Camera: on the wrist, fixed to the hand. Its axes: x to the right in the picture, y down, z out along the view.
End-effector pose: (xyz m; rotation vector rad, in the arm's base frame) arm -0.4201 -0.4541 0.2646 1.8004 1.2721 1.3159
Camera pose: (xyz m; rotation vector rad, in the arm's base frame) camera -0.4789 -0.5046 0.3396 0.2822 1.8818 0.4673
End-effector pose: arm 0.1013 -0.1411 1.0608 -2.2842 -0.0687 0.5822
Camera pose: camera 0.1117 -0.2472 1.0776 -1.6371 -1.6230 -0.3450
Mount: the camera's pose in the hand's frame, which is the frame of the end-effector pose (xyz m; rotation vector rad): -0.0208 0.0620 -0.0858 -0.0953 0.0784 -1.5447
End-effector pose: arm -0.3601 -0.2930 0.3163 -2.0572 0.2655 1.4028
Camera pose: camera -0.3333 -0.3964 0.3316 -1.5571 -1.1416 0.3263
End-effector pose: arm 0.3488 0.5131 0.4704 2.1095 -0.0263 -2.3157
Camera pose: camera 0.4359 0.4509 0.4843 -1.2499 -1.2074 1.2374
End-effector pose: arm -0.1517 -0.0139 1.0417 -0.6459 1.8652 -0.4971
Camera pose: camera -0.2379 0.0505 1.0498 -2.1119 1.1133 -1.3785
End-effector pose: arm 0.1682 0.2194 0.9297 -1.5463 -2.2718 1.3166
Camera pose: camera 0.2661 0.2609 0.9480 0.3641 -2.3499 0.5872
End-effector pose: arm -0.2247 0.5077 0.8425 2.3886 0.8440 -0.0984
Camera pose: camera -0.2150 0.5059 0.9499 1.1354 2.4022 -0.5246
